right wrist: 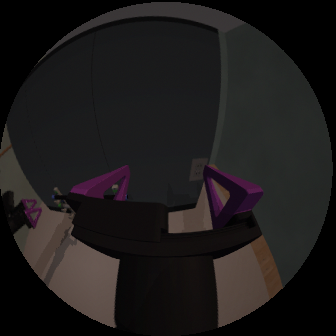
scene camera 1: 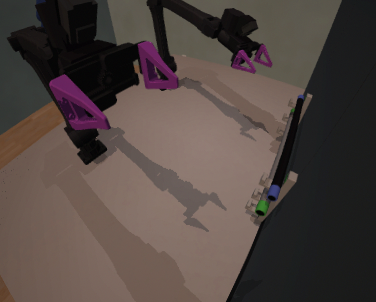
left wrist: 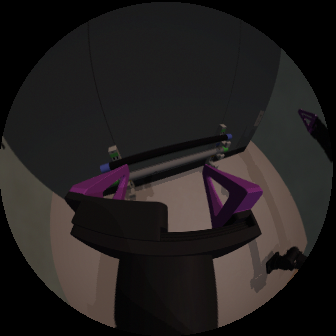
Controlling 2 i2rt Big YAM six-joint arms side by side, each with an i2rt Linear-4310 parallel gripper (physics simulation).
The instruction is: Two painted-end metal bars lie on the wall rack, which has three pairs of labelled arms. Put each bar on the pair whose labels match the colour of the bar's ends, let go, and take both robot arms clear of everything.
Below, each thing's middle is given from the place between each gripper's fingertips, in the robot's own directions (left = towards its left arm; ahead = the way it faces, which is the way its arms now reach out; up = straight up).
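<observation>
For the blue-ended black bar (scene camera 1: 274, 190), my left gripper is 12 cm to the left of it, 13 cm above it and 15 cm short of it. The green-ended grey bar (left wrist: 156, 167) is 15 cm ahead of my left hand, 12 cm to the right of it and 20 cm below it. And the rack arm (scene camera 1: 291, 178), that's 13 cm ahead of my left hand, 32 cm to the right of it and 21 cm below it.
With the rack arm, my right hand is 35 cm above it, 17 cm to the right of it and 20 cm short of it. The blue-ended black bar is 38 cm to the left of my right hand, 27 cm below it and 22 cm ahead of it, while the green-ended grey bar is 37 cm to the left of my right hand, 34 cm below it and 22 cm ahead of it.
</observation>
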